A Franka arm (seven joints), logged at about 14 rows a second.
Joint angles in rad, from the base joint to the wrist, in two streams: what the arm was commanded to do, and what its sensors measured. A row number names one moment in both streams.
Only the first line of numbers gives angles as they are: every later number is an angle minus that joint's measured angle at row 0.
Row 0, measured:
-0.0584, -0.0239, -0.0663, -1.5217, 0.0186, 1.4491, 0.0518
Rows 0 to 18, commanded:
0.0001, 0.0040, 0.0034, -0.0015, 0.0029, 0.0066, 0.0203
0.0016, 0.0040, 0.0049, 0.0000, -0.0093, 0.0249, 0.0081
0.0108, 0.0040, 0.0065, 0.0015, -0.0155, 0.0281, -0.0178
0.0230, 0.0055, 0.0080, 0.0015, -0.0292, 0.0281, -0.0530
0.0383, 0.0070, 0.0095, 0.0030, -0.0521, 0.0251, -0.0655
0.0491, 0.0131, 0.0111, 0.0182, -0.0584, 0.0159, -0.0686
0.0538, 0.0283, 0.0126, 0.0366, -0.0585, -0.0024, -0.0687
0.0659, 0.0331, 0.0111, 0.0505, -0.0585, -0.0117, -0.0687
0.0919, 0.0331, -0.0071, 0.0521, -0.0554, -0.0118, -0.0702
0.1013, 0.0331, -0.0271, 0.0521, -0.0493, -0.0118, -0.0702
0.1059, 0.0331, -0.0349, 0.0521, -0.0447, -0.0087, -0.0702
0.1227, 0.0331, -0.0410, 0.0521, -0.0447, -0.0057, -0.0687
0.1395, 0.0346, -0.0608, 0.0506, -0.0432, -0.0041, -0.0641
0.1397, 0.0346, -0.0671, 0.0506, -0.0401, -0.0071, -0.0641
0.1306, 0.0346, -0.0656, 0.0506, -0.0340, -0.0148, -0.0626
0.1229, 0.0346, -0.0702, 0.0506, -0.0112, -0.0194, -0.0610
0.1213, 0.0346, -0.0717, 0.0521, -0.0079, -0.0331, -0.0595
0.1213, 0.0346, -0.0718, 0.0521, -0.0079, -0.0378, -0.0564
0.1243, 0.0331, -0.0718, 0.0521, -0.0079, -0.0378, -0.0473
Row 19, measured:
0.1285, 0.0198, -0.0687, 0.0242, -0.0301, -0.0094, -0.0410
